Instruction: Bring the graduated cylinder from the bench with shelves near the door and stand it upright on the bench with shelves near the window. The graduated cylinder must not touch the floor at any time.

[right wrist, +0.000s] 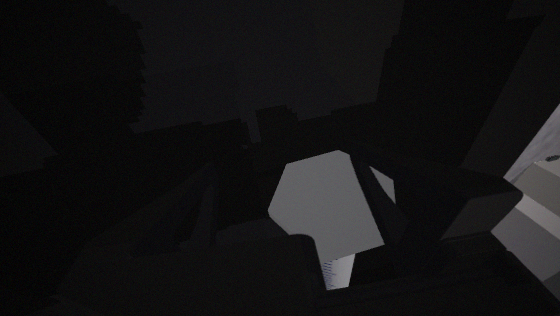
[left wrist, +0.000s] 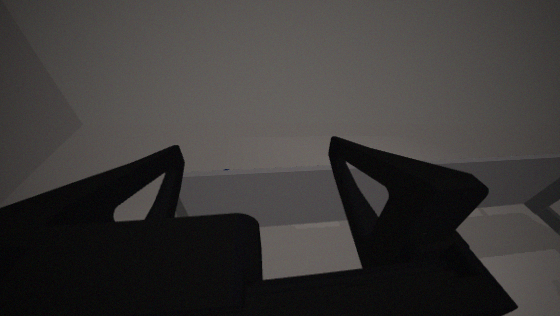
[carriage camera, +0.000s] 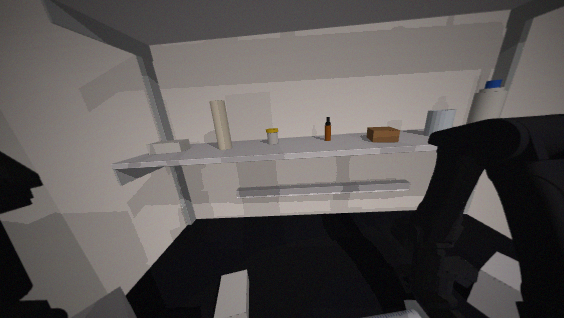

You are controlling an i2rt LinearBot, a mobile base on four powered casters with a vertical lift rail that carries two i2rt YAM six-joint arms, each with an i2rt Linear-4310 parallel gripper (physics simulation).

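Frame: origin at the left arm's base, x ahead, y left, z up, level; centimetres.
Seen in the pictures: left gripper, fingertip midpoint: (left wrist: 257,149); right gripper, fingertip midpoint: (right wrist: 283,159).
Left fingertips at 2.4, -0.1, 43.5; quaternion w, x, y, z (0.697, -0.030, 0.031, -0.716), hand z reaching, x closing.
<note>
A point is followed by its place in that frame, as x, y, z.
Part of the graduated cylinder (right wrist: 340,272) @[16.0, -55.9, -11.0], a pale tube with blue marks, shows low in the right wrist view. A pale six-sided face (right wrist: 325,205) @[17.6, -64.8, -11.9], apparently its foot, lies in line with the gap between my right fingers. My right gripper (right wrist: 283,159) @[19.8, -67.5, -14.2] is open with nothing held; how near its fingers are to the cylinder is unclear in the dark. My left gripper (left wrist: 257,149) @[2.4, -0.1, 43.6] is open and empty, facing a pale wall and a shelf edge. A shelf (carriage camera: 300,151) @[37.3, -37.0, 28.9] crosses the carriage view; which bench it belongs to I cannot tell.
On the shelf stand a beige tube (carriage camera: 221,125) @[47.2, -9.2, 38.0], a yellow-lidded jar (carriage camera: 272,136) @[51.3, -27.2, 32.1], a brown dropper bottle (carriage camera: 328,131) @[51.3, -49.4, 32.7], a brown box (carriage camera: 383,134) @[42.8, -65.4, 31.6], a pale blue-grey cylinder (carriage camera: 440,122) @[46.3, -86.4, 33.9] and a blue-capped white bottle (carriage camera: 487,105) @[51.3, -106.3, 38.2]. A grey upright (carriage camera: 157,100) @[62.8, 24.8, 50.2] stands at left. A white block (carriage camera: 232,295) @[22.2, -13.7, -11.0] shows below.
</note>
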